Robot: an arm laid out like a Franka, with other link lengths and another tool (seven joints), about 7 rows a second.
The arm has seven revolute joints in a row. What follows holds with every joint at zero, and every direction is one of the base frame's. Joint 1 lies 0.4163 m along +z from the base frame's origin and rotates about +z. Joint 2 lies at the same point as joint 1 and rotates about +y. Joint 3 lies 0.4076 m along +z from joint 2 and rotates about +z. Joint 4 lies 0.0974 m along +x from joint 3 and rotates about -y. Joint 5 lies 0.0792 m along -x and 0.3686 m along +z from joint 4 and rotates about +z. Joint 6 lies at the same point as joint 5 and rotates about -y. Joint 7 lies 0.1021 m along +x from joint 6 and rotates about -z. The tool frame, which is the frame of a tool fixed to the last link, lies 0.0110 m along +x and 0.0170 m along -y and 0.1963 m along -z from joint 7; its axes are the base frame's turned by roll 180.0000, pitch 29.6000 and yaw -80.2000 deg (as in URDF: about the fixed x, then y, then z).
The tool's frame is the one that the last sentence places.
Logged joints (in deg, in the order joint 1, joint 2, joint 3, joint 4, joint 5, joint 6, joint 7), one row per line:
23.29 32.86 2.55 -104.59 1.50 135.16 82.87
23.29 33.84 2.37 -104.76 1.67 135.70 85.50
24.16 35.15 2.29 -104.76 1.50 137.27 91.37
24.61 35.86 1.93 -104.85 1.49 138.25 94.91
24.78 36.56 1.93 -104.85 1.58 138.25 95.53
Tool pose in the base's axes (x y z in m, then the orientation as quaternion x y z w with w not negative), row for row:
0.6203 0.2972 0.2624 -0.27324 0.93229 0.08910 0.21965
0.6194 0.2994 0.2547 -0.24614 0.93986 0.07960 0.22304
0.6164 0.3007 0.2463 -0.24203 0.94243 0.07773 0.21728
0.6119 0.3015 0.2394 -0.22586 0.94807 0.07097 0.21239
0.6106 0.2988 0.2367 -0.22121 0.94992 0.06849 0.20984
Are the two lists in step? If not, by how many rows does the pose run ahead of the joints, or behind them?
The pose runs 2 rows ahead of the joints: the pose in row i belongs to the joints in row i + 2.
